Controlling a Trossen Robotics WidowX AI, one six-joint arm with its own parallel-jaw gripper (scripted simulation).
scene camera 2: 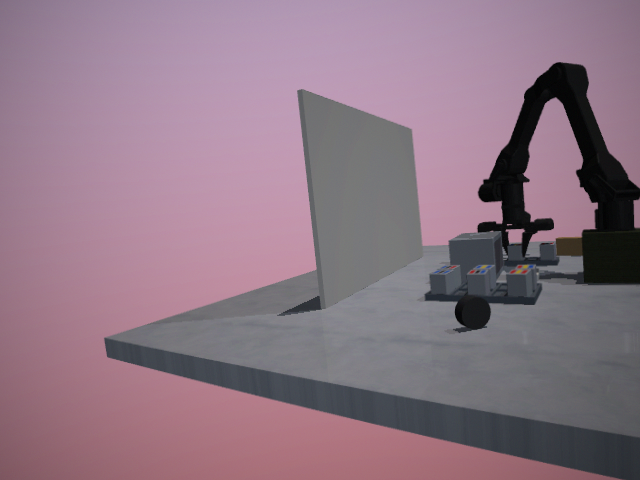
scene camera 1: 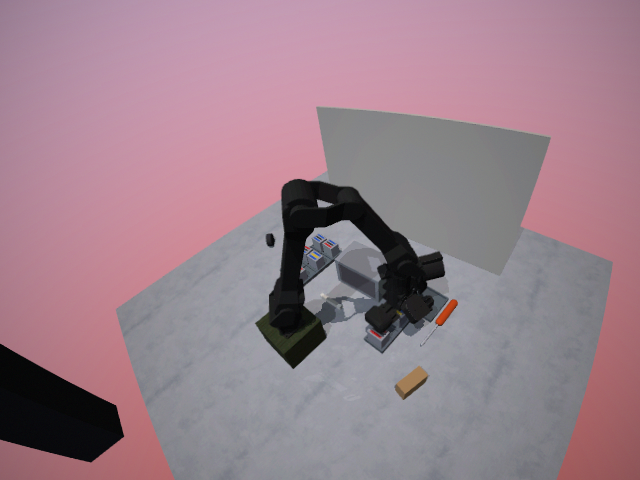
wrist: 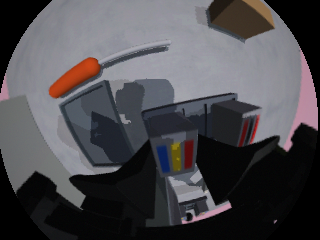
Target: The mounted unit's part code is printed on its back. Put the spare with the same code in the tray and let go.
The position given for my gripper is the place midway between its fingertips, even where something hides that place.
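Note:
An orange-handled screwdriver (wrist: pixel 89 67) is there for me to see, and so is a dark rack (wrist: pixel 199 111). I also see a grey mounted unit (scene camera 2: pixel 468 250). A grey wall panel (scene camera 1: pixel 462 188) is visible as well, and I find the same grey wall panel (scene camera 2: pixel 361 174) again from another view. As for myself, I see my gripper (scene camera 1: pixel 395 317), then again my gripper (scene camera 2: pixel 516 257), and my gripper (wrist: pixel 169 136) is in the wrist view too.

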